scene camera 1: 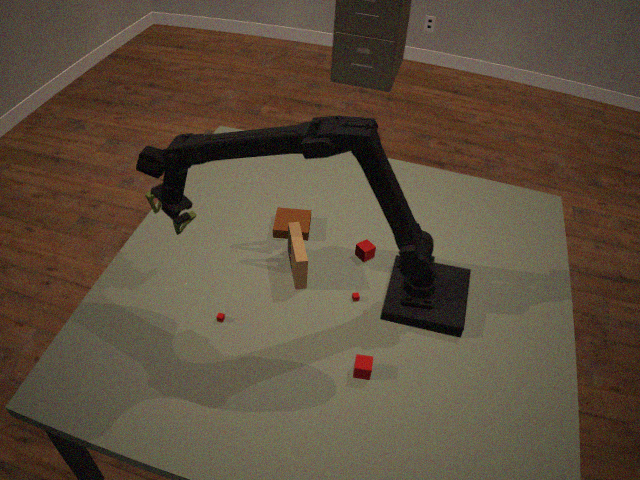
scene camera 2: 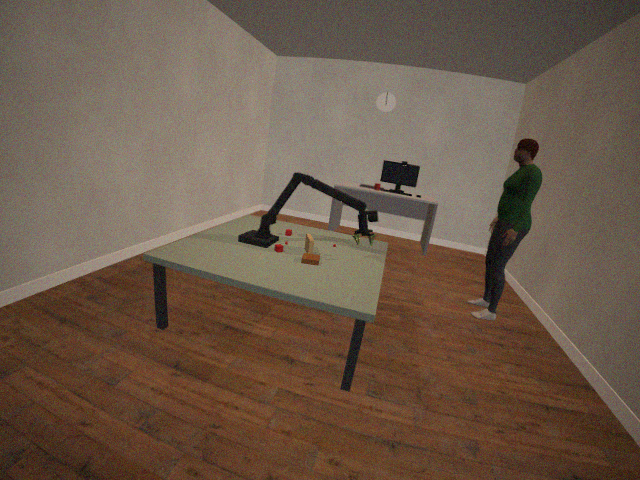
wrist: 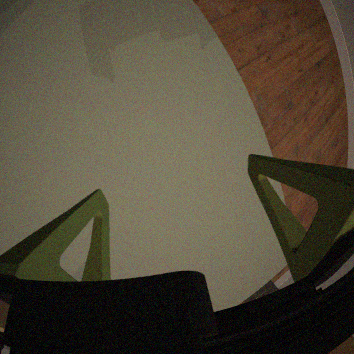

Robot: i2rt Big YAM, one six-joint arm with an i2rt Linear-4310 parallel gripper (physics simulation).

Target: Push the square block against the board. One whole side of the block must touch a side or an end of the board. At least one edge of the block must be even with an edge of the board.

Labels:
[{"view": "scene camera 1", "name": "my gripper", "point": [167, 223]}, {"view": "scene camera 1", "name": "square block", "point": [284, 216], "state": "on the table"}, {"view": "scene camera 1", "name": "tan board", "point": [298, 258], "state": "on the table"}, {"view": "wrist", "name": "my gripper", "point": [176, 179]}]

